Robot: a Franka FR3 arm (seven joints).
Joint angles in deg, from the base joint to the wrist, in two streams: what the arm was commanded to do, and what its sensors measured. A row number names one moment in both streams.
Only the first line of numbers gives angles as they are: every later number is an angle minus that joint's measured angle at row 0.
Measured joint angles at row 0: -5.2, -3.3, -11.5, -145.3, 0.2, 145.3, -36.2
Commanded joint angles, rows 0 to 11: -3.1, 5.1, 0.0, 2.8, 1.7, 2.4, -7.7; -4.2, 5.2, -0.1, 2.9, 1.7, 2.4, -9.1; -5.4, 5.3, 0.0, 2.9, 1.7, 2.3, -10.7; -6.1, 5.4, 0.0, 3.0, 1.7, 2.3, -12.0; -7.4, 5.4, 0.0, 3.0, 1.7, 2.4, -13.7; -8.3, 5.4, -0.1, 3.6, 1.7, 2.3, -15.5; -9.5, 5.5, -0.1, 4.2, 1.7, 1.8, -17.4; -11.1, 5.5, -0.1, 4.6, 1.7, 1.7, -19.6; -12.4, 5.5, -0.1, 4.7, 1.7, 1.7, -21.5; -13.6, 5.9, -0.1, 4.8, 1.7, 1.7, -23.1; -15.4, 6.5, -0.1, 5.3, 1.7, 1.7, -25.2; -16.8, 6.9, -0.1, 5.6, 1.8, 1.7, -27.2
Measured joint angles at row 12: -12.4, 3.9, -0.4, 4.3, 0.7, 1.3, -21.3
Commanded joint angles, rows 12 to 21: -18.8, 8.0, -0.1, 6.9, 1.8, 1.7, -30.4; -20.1, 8.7, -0.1, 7.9, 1.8, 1.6, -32.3; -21.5, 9.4, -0.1, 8.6, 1.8, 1.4, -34.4; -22.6, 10.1, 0.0, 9.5, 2.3, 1.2, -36.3; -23.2, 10.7, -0.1, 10.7, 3.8, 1.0, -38.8; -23.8, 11.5, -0.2, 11.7, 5.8, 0.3, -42.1; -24.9, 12.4, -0.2, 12.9, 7.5, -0.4, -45.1; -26.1, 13.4, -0.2, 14.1, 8.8, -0.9, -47.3; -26.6, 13.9, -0.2, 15.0, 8.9, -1.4, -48.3; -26.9, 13.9, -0.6, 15.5, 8.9, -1.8, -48.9
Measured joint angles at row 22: -24.7, 10.1, -0.6, 12.0, 7.2, 0.2, -45.1
